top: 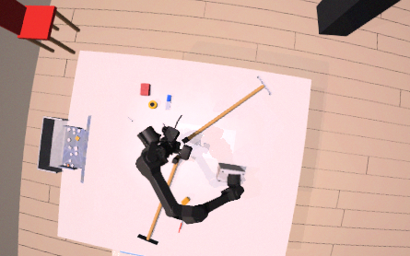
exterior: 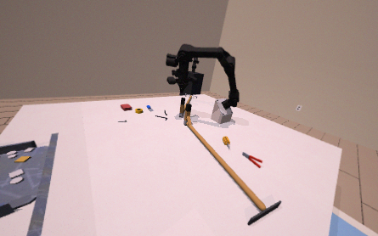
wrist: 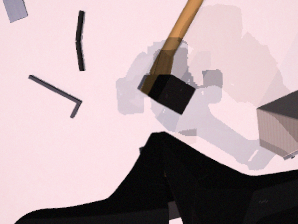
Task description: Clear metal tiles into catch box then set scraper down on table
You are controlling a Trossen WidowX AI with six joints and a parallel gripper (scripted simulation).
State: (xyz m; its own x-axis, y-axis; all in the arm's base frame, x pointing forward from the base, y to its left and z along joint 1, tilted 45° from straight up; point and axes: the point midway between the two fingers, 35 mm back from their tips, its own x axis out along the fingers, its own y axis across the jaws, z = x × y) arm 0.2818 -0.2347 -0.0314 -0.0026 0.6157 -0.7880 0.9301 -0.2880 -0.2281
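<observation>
My gripper tip is now 100 mm short of the hex key, 50 mm to the left of it and 190 mm above it. The rest, counted from my gripper tip: yellow ring: 190 mm ahead, 220 mm to the right, 180 mm below; blue-white piece: 90 mm ahead, 240 mm to the right, 180 mm below; yellow tool: 10 mm behind, 380 mm to the left, 170 mm below.
</observation>
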